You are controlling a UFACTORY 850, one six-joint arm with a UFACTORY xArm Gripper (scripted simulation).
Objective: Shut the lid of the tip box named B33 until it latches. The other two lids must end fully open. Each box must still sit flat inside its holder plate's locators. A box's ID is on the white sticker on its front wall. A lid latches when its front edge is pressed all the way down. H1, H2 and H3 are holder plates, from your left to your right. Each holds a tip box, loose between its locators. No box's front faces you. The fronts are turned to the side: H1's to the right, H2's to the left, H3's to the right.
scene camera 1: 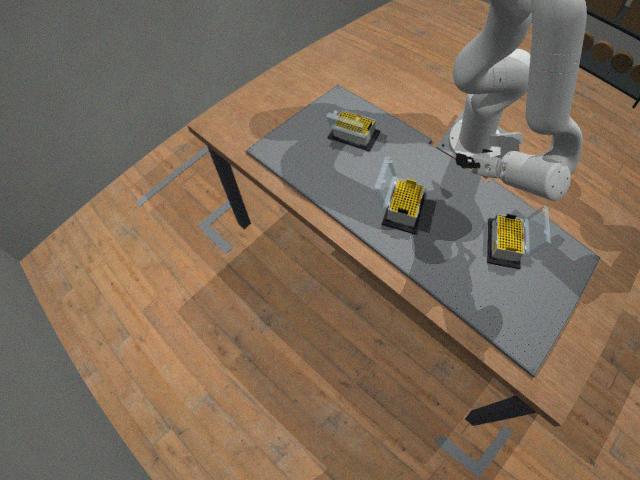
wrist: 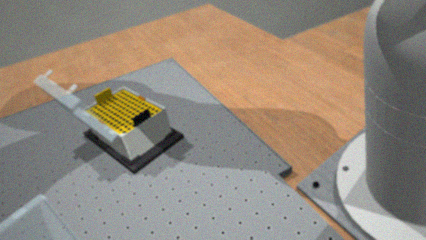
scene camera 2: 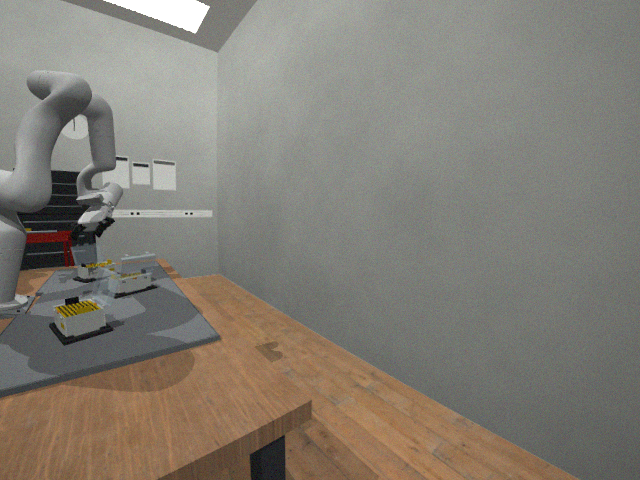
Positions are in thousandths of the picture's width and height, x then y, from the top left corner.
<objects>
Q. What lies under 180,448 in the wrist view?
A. A tip box lid.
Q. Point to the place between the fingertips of my gripper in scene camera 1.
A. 735,326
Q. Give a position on a tip box lid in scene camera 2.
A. At 165,582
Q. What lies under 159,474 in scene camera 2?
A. My gripper.
</objects>
